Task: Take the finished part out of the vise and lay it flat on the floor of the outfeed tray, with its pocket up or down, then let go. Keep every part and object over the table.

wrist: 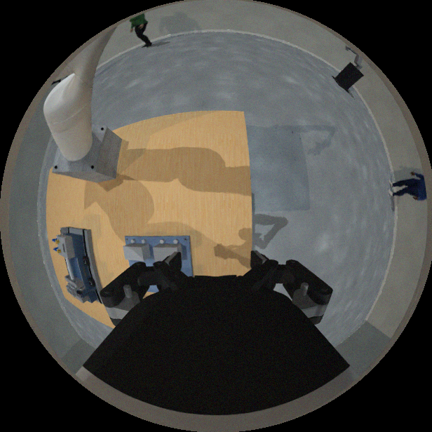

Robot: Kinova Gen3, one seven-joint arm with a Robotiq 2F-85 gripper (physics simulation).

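Note:
The vise stands at the far left of the wrist view, with a long blue body, grey jaws and a dark base edge. A grey block shape shows at its upper end, with small blue and yellow pieces beside it; I cannot tell the finished part from the grey jaws. My gripper is open and empty, high above the table and to the right of the vise. The outfeed tray does not show in this view; the black gripper body hides the lower middle.
A blue plate with grey blocks and small pegs lies on the wooden table, partly behind my left finger. The robot's base stands at the upper left. The table's right edge runs near the middle, with floor beyond.

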